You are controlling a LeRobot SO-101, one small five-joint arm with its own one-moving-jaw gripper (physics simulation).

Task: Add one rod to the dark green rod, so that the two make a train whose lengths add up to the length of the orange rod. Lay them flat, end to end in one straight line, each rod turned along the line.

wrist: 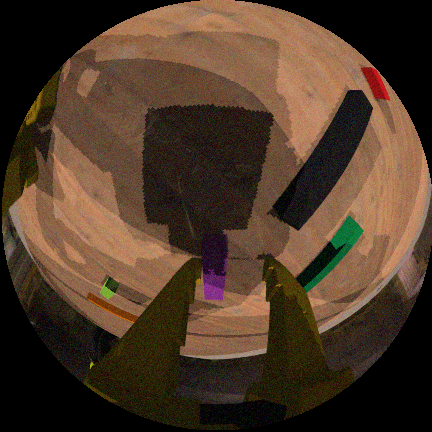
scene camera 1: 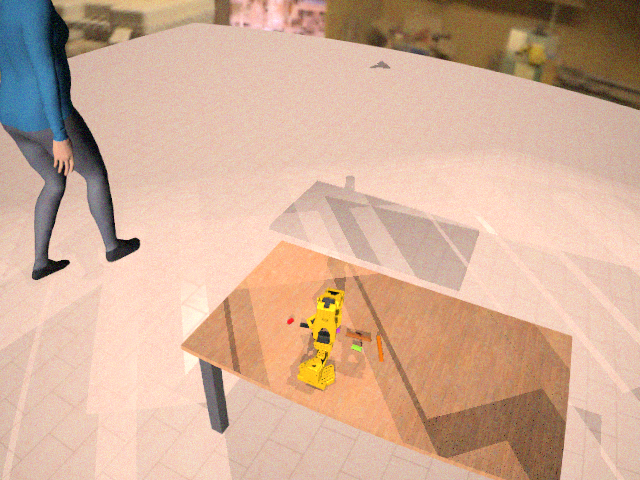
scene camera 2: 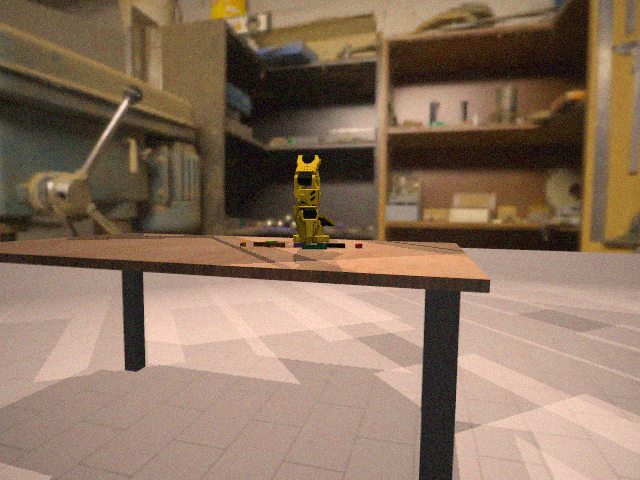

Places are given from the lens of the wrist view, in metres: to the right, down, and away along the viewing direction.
black rod (wrist: 319, 173): 0.03, -0.01, 0.04
dark green rod (wrist: 349, 231): 0.07, 0.01, 0.06
The marked spots on the dark green rod and the black rod are 0.04 m apart.
